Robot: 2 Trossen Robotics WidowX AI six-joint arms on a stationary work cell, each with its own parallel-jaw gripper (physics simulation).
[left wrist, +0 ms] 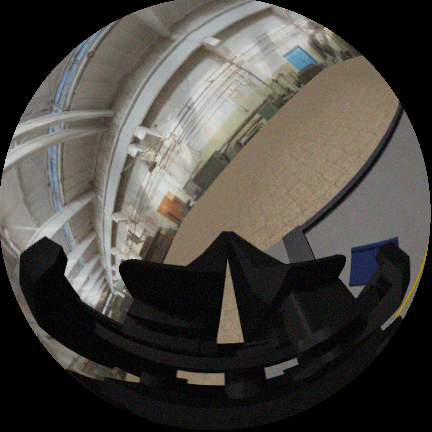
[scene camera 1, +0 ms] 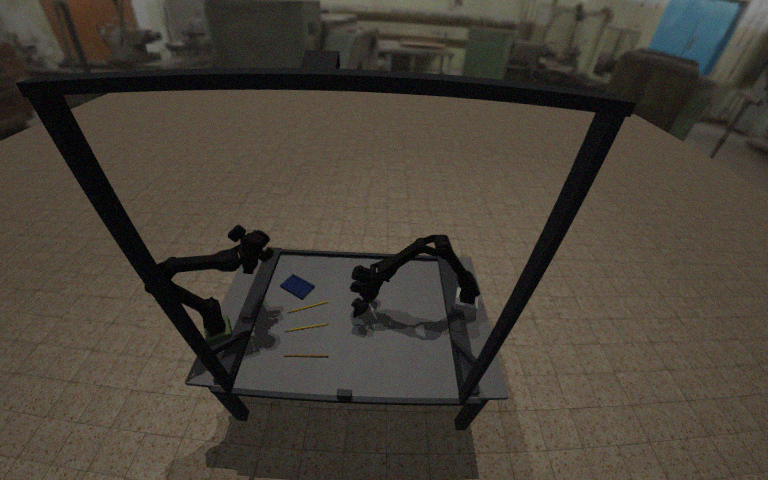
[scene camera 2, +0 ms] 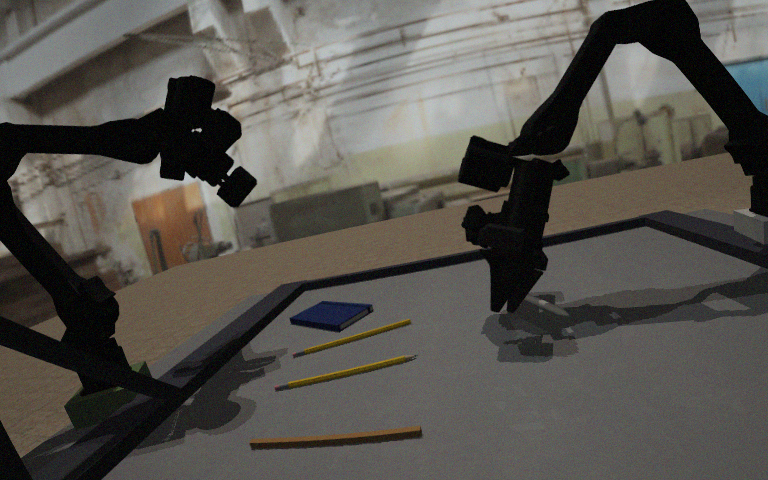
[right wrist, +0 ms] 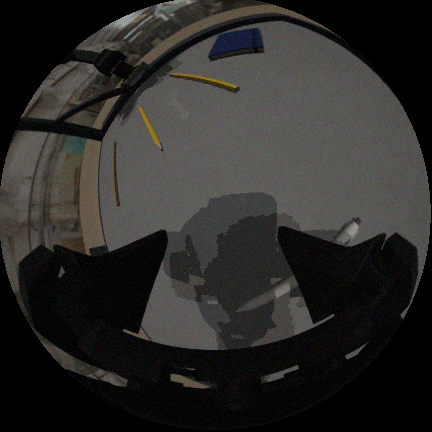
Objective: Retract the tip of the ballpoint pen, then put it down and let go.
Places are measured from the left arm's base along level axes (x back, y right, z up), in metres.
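Where they show: left gripper, fingertip midpoint: [left wrist: 226, 236] [scene camera 2: 221, 167]; right gripper, fingertip midpoint: [scene camera 1: 357, 312] [scene camera 2: 503, 312] [right wrist: 223, 234]; left arm's base at its link origin: [scene camera 1: 216, 328] [right wrist: 129, 73]; right arm's base at its link origin: [scene camera 1: 467, 297].
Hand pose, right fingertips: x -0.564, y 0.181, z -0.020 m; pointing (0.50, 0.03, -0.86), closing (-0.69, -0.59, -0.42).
Things, the pixels of their top centre, and the offset from my right fingertips.
- ballpoint pen at its top centre: [right wrist: 299, 283] [scene camera 2: 537, 297] dx -0.074, dy -0.010, dz -0.007 m
- blue notebook at its top centre: [scene camera 2: 329, 311] [right wrist: 236, 37] [left wrist: 375, 261] [scene camera 1: 297, 285] dx +0.183, dy -0.277, dz -0.008 m
- orange-brown stick at its top centre: [scene camera 2: 329, 437] [right wrist: 112, 168] [scene camera 1: 306, 355] dx +0.268, dy +0.081, dz -0.013 m
The ballpoint pen [scene camera 2: 548, 306] [right wrist: 351, 231] is light grey and lies on the grey table. In the right wrist view its tapered end shows between the fingers and its dark button end beyond the finger at the right, which hides its middle. Whether the writing tip is out is too small to tell. My right gripper [scene camera 2: 504, 309] [right wrist: 223, 234] is open and empty, pointing down above the table beside the pen; the pen is not between its fingertips. My left gripper [left wrist: 226, 236] is shut and empty, raised beyond the table's left side, far from the pen.
A blue notebook [scene camera 1: 297, 286] [scene camera 2: 331, 315] lies at the back left of the table. Two yellow pencils [scene camera 2: 351, 337] [scene camera 2: 345, 373] lie in front of it. An orange-brown stick [scene camera 1: 305, 356] [scene camera 2: 336, 438] lies nearer the front. Dark frame posts [scene camera 1: 543, 243] stand at the table's sides.
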